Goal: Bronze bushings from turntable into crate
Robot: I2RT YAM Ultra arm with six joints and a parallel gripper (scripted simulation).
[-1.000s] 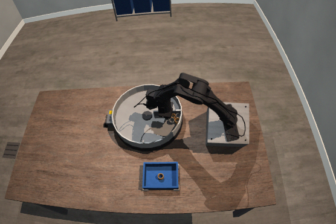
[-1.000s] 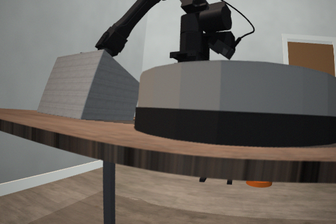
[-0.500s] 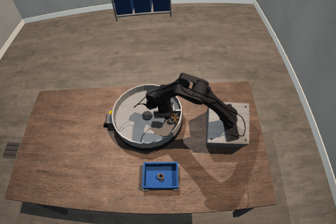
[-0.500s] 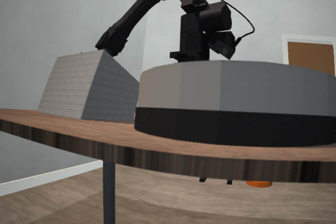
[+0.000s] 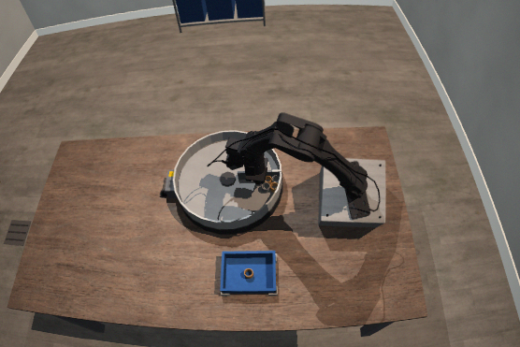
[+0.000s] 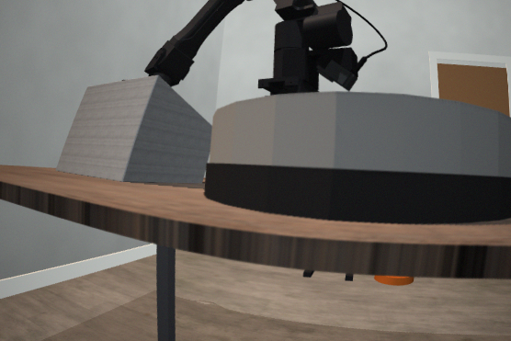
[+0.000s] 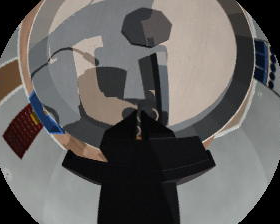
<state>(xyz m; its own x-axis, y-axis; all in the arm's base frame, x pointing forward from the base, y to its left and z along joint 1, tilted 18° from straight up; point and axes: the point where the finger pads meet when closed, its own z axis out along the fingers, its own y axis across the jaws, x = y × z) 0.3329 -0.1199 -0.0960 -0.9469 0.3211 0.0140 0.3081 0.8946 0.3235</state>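
My gripper is now 12 cm short of the grey turntable, 5 cm to the left of it and 3 cm above it. Round my hand: blue crate: 8 cm ahead, 34 cm to the left, 5 cm below.
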